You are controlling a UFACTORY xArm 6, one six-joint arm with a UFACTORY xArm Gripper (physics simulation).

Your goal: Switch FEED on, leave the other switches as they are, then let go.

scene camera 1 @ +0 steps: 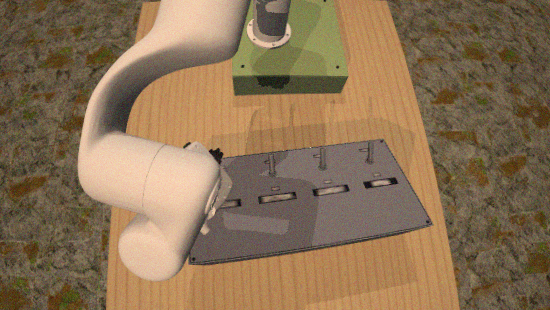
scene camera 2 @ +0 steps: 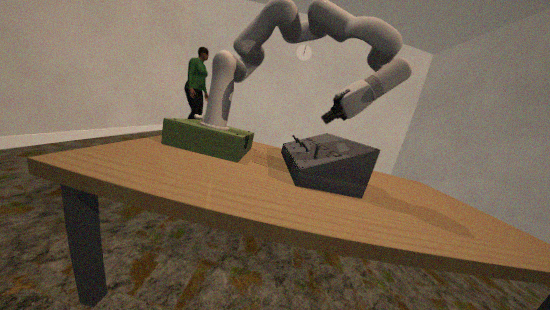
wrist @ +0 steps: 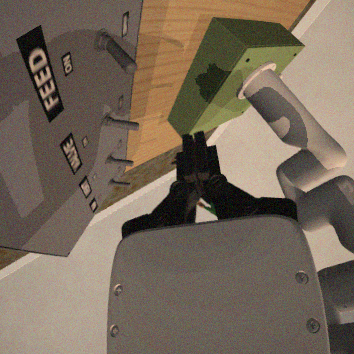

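Where they show: gripper, fingertip midpoint: (scene camera 1: 215, 154) (scene camera 2: 323, 120) (wrist: 196, 144); arm's base at its link origin: (scene camera 1: 268, 32) (scene camera 2: 214, 127) (wrist: 254, 79).
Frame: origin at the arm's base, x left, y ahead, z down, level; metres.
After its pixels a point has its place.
Observation:
The grey switch panel (scene camera 1: 360, 212) {x 0.063, y 0.552, z -0.057 m} (scene camera 2: 332, 175) {x -0.283, y 0.437, z 0.036 m} (wrist: 55, 237) {x 0.040, y 0.575, z -0.070 m} carries a row of levers. The FEED lever (scene camera 2: 316, 151) {x -0.212, y 0.390, z -0.020 m} (wrist: 117, 52) {x -0.213, y 0.395, z -0.024 m} leans toward the ON label (wrist: 67, 63) {x -0.212, y 0.438, z -0.015 m}, at a different angle from the other levers in scene camera 2; the arm hides it in scene camera 1. The FEED name plate (wrist: 40, 73) {x -0.223, y 0.462, z -0.027 m} is readable in the wrist view. The VALVE lever (scene camera 1: 271, 165) {x -0.089, y 0.396, z -0.017 m} (wrist: 122, 123) {x -0.092, y 0.393, z -0.016 m}, VENT lever (scene camera 1: 322, 158) {x 0.030, y 0.406, z -0.018 m} (wrist: 120, 162) {x 0.028, y 0.406, z -0.016 m} and FAN lever (scene camera 1: 370, 152) {x 0.149, y 0.418, z -0.017 m} (wrist: 120, 183) {x 0.146, y 0.415, z -0.015 m} lean away from their name plates. My gripper (scene camera 2: 327, 120) {x -0.202, y 0.387, z -0.130 m} (wrist: 196, 144) {x -0.202, y 0.387, z -0.130 m} is shut and empty, above the panel and apart from the levers.
The green base block (scene camera 1: 300, 57) {x 0.065, y 0.104, z 0.003 m} (scene camera 2: 200, 140) {x -0.101, y -0.027, z 0.048 m} (wrist: 225, 65) {x -0.075, y 0.139, z 0.018 m} carries the arm at the other end of the wooden table (scene camera 1: 175, 110) {x -0.305, y 0.137, z 0.099 m} (scene camera 2: 175, 185) {x -0.385, y -0.001, z 0.099 m} (wrist: 155, 65) {x -0.050, y 0.252, z 0.099 m}. A person in green (scene camera 2: 197, 75) stands behind the table. The arm hangs over the panel's FEED end.

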